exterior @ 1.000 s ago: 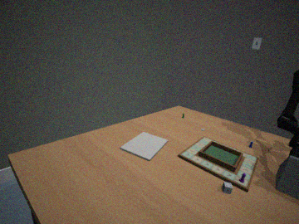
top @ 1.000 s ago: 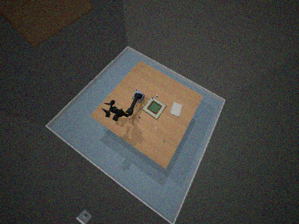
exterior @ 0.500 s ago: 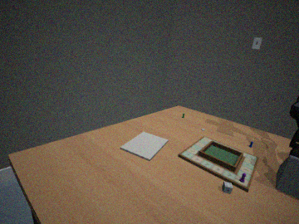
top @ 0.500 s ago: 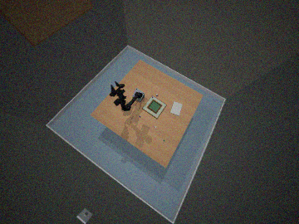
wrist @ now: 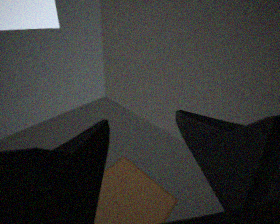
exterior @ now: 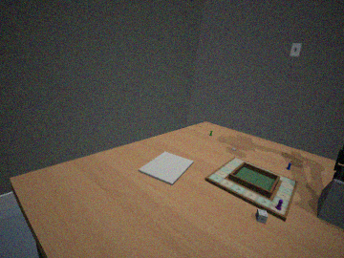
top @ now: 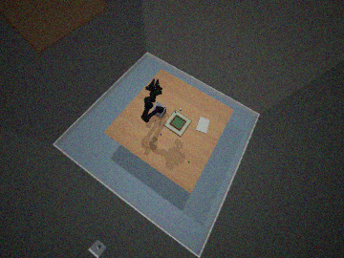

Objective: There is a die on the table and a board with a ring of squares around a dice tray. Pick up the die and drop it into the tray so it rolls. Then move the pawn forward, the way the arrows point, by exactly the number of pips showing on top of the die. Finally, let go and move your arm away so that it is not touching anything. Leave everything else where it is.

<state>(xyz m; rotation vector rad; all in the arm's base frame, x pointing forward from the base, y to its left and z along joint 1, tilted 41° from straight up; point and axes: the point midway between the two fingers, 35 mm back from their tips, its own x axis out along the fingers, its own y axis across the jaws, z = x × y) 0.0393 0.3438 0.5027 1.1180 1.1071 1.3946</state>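
The white die is 720 mm below my gripper tip, 240 mm ahead of it and 210 mm to the left of it. Also, from my gripper tip: blue pawn (720 mm below, 240 mm to the right, 180 mm ahead); then green dice tray (730 mm below, 300 mm ahead, 10 mm to the left); then purple pawn (710 mm below, 200 mm ahead, 140 mm to the left).
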